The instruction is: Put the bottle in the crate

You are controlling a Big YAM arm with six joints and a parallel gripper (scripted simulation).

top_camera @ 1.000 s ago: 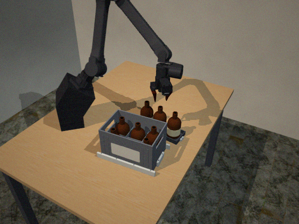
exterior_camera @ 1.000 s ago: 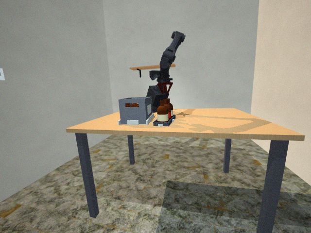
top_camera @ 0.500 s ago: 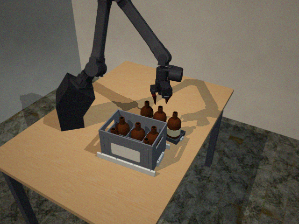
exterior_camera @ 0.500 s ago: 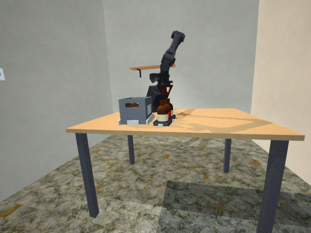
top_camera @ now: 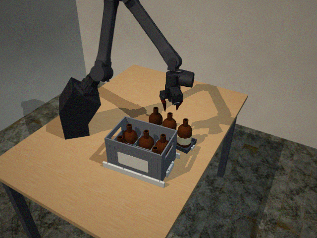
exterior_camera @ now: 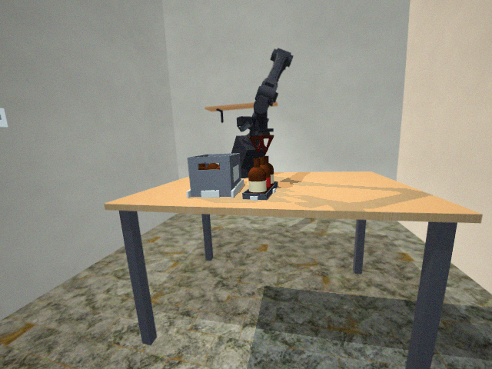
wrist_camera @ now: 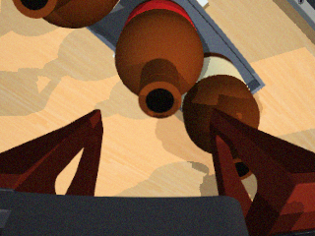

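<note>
My gripper is now 180 mm above the dark tray. Round my hand: grey crate (30 mm ahead, 230 mm to the right, 110 mm below).
</note>
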